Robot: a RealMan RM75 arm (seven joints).
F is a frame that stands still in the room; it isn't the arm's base.
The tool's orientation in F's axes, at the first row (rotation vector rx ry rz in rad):
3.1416, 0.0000, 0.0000
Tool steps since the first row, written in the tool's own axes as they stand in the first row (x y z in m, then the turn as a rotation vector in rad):
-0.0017, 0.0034, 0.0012, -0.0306, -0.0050, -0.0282
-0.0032, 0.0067, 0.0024, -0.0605, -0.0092, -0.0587
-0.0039, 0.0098, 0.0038, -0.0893, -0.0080, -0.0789
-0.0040, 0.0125, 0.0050, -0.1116, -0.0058, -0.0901
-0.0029, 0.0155, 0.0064, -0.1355, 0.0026, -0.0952
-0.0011, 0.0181, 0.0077, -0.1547, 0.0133, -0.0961
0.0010, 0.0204, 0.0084, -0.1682, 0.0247, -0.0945
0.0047, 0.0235, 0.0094, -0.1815, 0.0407, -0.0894
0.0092, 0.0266, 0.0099, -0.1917, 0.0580, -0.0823
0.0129, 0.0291, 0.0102, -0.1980, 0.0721, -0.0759
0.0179, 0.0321, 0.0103, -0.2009, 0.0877, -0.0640
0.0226, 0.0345, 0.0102, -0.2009, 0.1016, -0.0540
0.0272, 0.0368, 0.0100, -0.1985, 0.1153, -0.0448
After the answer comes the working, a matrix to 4 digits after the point.
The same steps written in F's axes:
-0.0017, -0.0034, -0.0012, -0.0306, 0.0050, 0.0282
-0.0032, -0.0067, -0.0024, -0.0605, 0.0092, 0.0587
-0.0039, -0.0098, -0.0038, -0.0893, 0.0080, 0.0789
-0.0040, -0.0125, -0.0050, -0.1116, 0.0058, 0.0901
-0.0029, -0.0155, -0.0064, -0.1355, -0.0026, 0.0952
-0.0011, -0.0181, -0.0077, -0.1547, -0.0133, 0.0961
0.0010, -0.0204, -0.0084, -0.1682, -0.0247, 0.0945
0.0047, -0.0235, -0.0094, -0.1815, -0.0407, 0.0894
0.0092, -0.0266, -0.0099, -0.1917, -0.0580, 0.0823
0.0129, -0.0291, -0.0102, -0.1980, -0.0721, 0.0759
0.0179, -0.0321, -0.0103, -0.2009, -0.0877, 0.0640
0.0226, -0.0345, -0.0102, -0.2009, -0.1016, 0.0540
0.0272, -0.0368, -0.0100, -0.1985, -0.1153, 0.0448

The tool's axes in the first row as the columns of a matrix, in F's axes (rounded; the answer above uses it unrounded):
1.0000, 0.0000, 0.0000
0.0000, -1.0000, 0.0000
0.0000, 0.0000, -1.0000

